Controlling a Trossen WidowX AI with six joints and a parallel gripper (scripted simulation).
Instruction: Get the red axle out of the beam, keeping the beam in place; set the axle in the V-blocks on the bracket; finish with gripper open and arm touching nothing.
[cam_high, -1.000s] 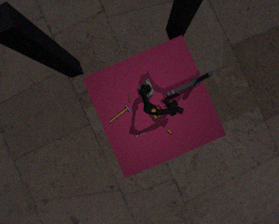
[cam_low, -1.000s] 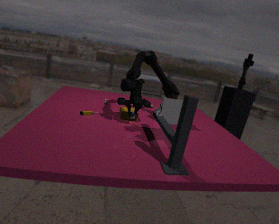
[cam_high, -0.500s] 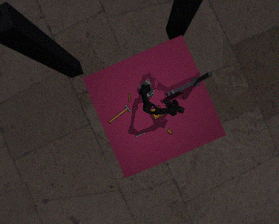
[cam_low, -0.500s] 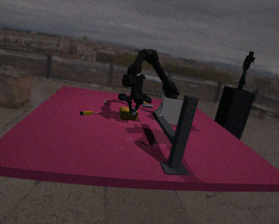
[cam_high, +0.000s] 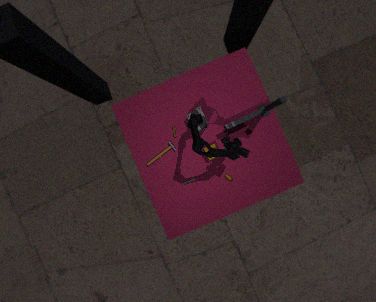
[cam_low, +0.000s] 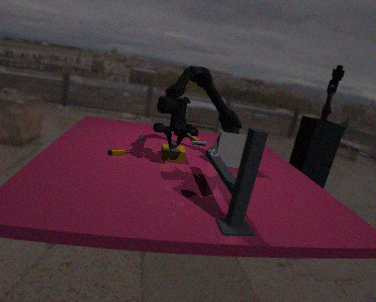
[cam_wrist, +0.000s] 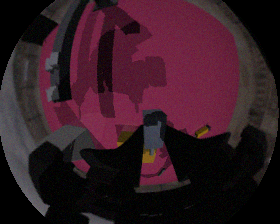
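Right now my gripper tip is 12 cm to the left of the yellow block, 6 cm above it and 1 cm past it. Round my gripper tip: black tool (24 cm ahead, 8 cm below, 6 cm to the right); then upright peg (2 cm to the right, 1 cm above).
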